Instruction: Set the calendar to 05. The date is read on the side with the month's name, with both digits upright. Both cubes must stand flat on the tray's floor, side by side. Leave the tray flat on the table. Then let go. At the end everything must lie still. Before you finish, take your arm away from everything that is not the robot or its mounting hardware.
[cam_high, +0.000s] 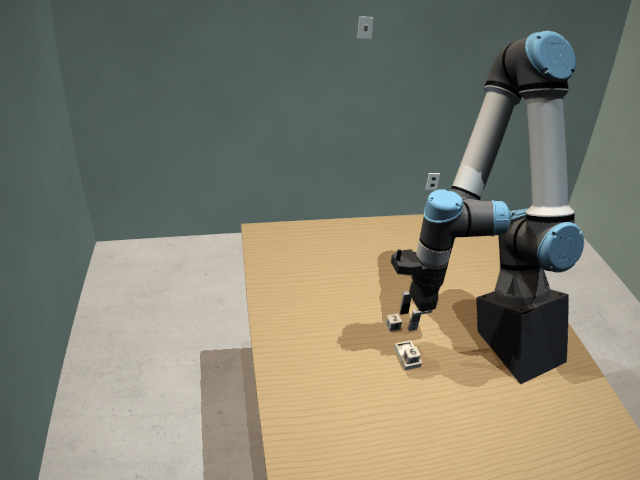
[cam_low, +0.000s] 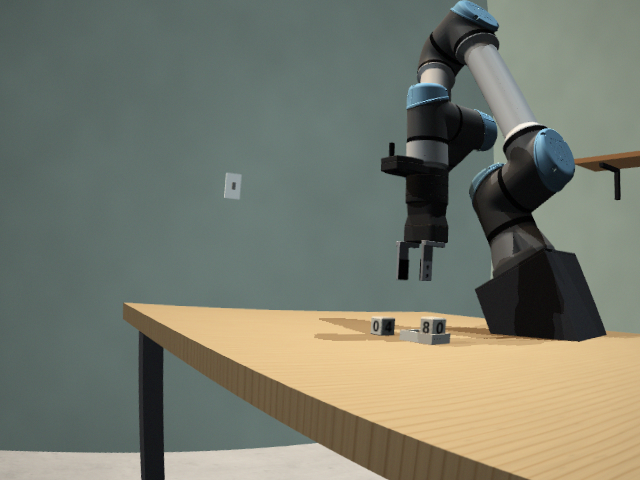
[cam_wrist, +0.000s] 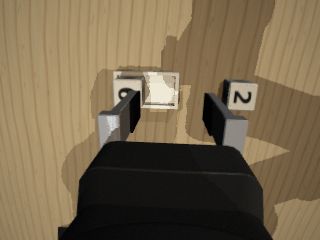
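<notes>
The small calendar tray is 1 cm behind my hand, 3 cm to the left of it and 11 cm below it.
</notes>
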